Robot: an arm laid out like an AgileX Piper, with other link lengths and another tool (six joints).
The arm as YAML. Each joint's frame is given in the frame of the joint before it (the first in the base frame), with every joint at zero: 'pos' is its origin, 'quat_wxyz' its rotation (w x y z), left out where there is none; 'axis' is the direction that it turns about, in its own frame. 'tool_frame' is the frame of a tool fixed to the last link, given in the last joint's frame.
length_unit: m
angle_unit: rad
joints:
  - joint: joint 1
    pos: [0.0, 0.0, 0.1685]
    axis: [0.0, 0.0, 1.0]
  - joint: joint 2
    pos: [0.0, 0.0, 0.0]
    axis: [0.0, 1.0, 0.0]
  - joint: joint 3
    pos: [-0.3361, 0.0, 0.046]
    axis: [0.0, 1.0, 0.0]
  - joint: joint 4
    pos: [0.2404, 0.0, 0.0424]
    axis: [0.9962, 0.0, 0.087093]
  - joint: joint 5
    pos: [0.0, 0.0, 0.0]
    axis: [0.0, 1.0, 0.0]
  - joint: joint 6
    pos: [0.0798, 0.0, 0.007]
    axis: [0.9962, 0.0, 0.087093]
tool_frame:
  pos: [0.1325, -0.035, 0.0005]
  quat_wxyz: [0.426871, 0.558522, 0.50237, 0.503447]
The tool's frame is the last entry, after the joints.
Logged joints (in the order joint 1, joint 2, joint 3, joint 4, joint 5, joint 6), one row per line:
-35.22, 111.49, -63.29, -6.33, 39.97, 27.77
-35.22, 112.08, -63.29, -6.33, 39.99, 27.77
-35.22, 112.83, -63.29, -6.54, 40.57, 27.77
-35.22, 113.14, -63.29, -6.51, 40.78, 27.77
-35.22, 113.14, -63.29, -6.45, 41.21, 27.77
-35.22, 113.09, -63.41, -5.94, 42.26, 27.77
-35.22, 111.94, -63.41, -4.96, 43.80, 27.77
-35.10, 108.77, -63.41, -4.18, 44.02, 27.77
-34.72, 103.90, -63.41, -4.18, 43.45, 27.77
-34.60, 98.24, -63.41, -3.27, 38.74, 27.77
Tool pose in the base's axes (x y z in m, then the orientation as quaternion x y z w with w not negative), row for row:
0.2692, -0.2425, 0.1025, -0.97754, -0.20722, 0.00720, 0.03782
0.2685, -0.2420, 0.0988, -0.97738, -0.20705, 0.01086, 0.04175
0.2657, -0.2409, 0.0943, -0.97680, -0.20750, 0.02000, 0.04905
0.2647, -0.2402, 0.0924, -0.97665, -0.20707, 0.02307, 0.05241
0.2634, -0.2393, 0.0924, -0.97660, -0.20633, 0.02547, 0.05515
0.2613, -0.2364, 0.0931, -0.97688, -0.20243, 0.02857, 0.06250
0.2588, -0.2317, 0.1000, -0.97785, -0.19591, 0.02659, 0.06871
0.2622, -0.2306, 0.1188, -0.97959, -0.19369, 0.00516, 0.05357
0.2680, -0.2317, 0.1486, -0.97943, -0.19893, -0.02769, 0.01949
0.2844, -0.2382, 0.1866, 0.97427, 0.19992, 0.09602, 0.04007
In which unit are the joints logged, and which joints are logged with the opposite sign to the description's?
The joints are logged in degrees. Opposite sign: none.
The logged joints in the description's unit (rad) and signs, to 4 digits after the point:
-0.6147, 1.9459, -1.1046, -0.1105, 0.6976, 0.4847
-0.6147, 1.9562, -1.1046, -0.1105, 0.6980, 0.4847
-0.6147, 1.9693, -1.1046, -0.1141, 0.7081, 0.4847
-0.6147, 1.9747, -1.1046, -0.1136, 0.7117, 0.4847
-0.6147, 1.9747, -1.1046, -0.1126, 0.7193, 0.4847
-0.6147, 1.9738, -1.1067, -0.1037, 0.7376, 0.4847
-0.6147, 1.9537, -1.1067, -0.0866, 0.7645, 0.4847
-0.6126, 1.8984, -1.1067, -0.0730, 0.7683, 0.4847
-0.6060, 1.8134, -1.1067, -0.0730, 0.7583, 0.4847
-0.6039, 1.7146, -1.1067, -0.0571, 0.6761, 0.4847

